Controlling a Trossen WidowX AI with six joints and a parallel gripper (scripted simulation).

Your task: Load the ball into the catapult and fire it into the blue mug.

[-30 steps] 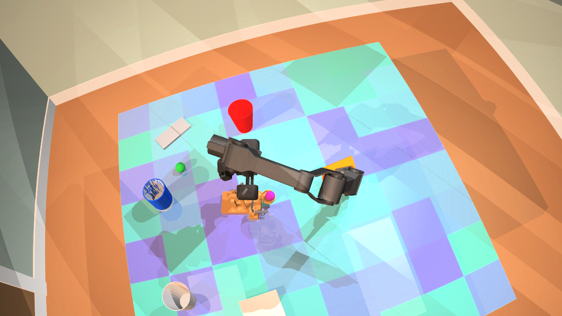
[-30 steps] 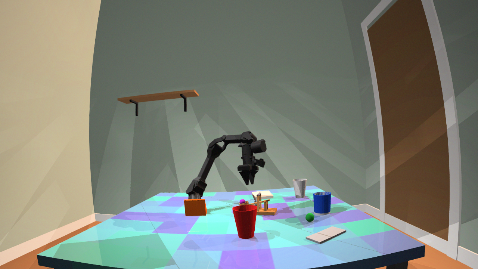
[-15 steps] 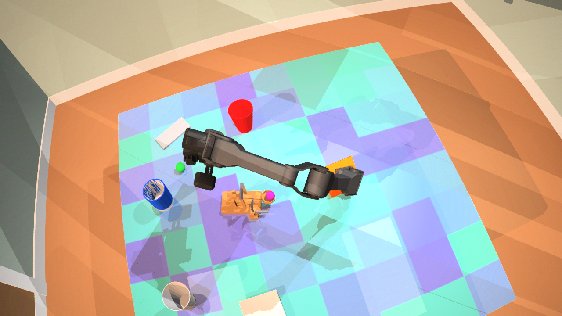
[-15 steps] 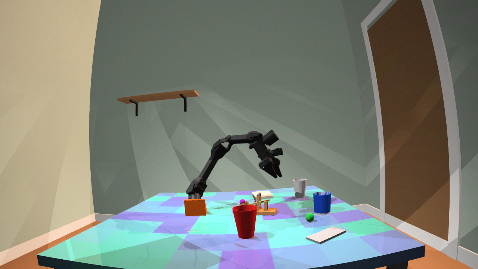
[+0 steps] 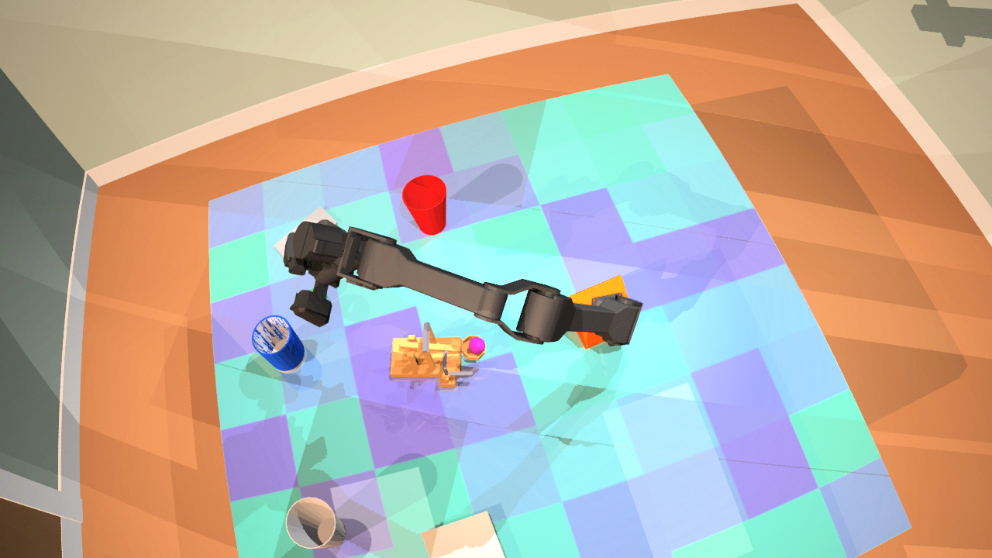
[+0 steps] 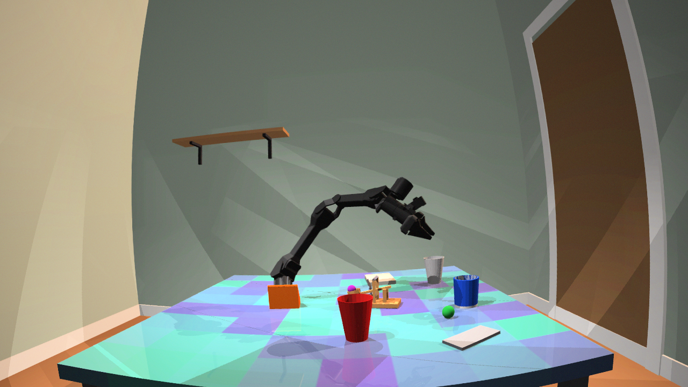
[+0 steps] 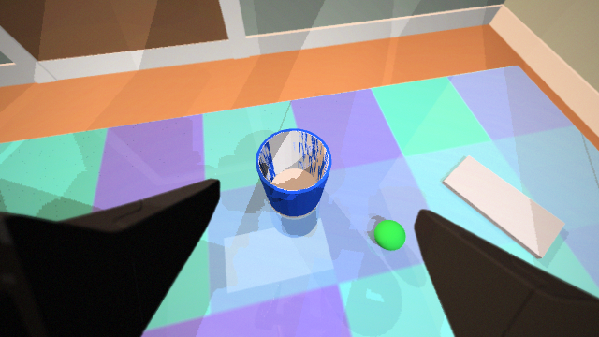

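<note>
Now: the magenta ball 290 mm behind my gripper tip, 110 mm to the left of it and 190 mm below it. Round my gripper tip: blue mug (110 mm ahead, 10 mm to the right, 220 mm below); then green ball (20 mm ahead, 120 mm to the right, 230 mm below); then catapult (220 mm behind, 110 mm to the left, 200 mm below).
</note>
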